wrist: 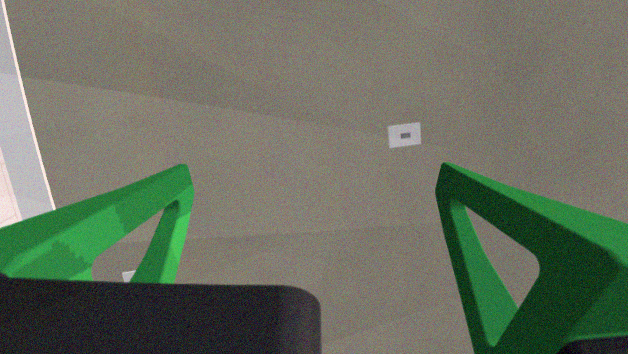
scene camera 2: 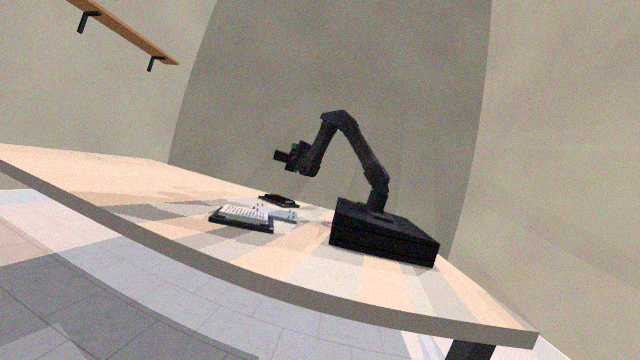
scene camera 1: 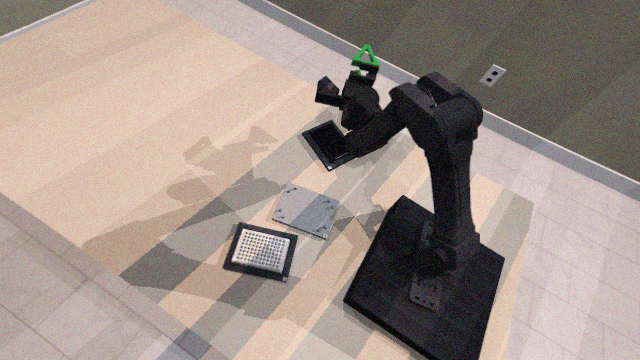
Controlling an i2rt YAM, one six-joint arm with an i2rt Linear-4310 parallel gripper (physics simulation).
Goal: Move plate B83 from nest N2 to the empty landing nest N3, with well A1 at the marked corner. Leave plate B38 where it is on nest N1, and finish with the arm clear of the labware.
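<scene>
A white well plate (scene camera 1: 261,251) (scene camera 2: 245,213) lies flat on a dark nest (scene camera 1: 254,273) (scene camera 2: 240,226). A grey nest (scene camera 1: 305,212) (scene camera 2: 285,216) beside it has small upright pins and no plate on it. A black plate (scene camera 1: 328,142) (scene camera 2: 280,199) lies on another dark nest (scene camera 1: 315,151), farthest back. Each nest has a small pale corner mark. Plate and nest labels and well A1 cannot be read. My gripper (scene camera 1: 364,60) (scene camera 2: 294,158) (wrist: 314,177) is open and empty, high above the labware, its green fingers pointing toward the wall. No labware shows in the wrist view.
The arm stands on a black base block (scene camera 1: 380,280) (scene camera 2: 382,240) to the right of the nests. Its forearm passes high near the black plate, covering part of that nest in scene camera 1. A wall shelf (scene camera 2: 125,32) is at the upper left. A wall plate (wrist: 404,135) shows between the fingers.
</scene>
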